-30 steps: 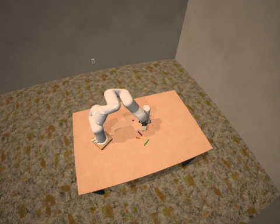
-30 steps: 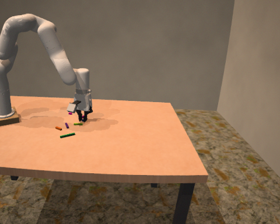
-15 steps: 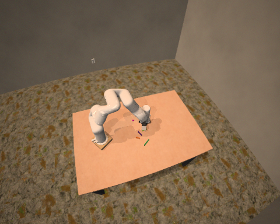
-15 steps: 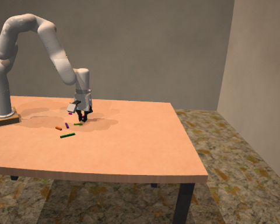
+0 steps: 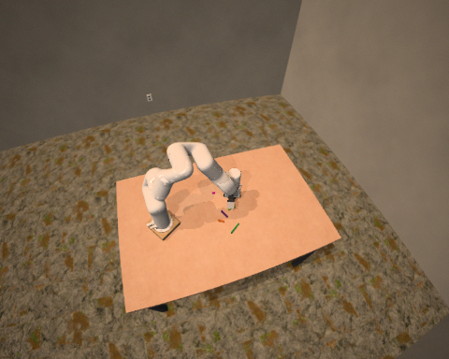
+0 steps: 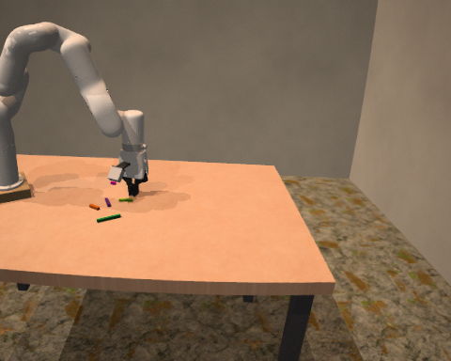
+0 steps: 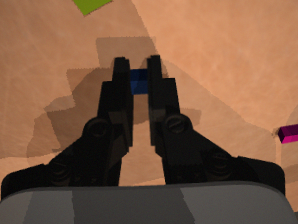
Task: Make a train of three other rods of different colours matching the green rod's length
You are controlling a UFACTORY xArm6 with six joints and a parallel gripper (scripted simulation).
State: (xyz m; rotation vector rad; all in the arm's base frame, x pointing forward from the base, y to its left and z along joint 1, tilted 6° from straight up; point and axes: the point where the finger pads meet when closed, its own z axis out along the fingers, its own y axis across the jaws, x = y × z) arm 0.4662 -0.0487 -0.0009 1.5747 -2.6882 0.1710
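My hand is 5 cm to the left of the lime rod, 3 cm past it and 2 cm above it. From my hand the other things lie so: orange rod 14 cm behind, 10 cm to the right, 2 cm below; then blue rod 2 cm below; then purple rod 9 cm behind, 6 cm to the right, 2 cm below.
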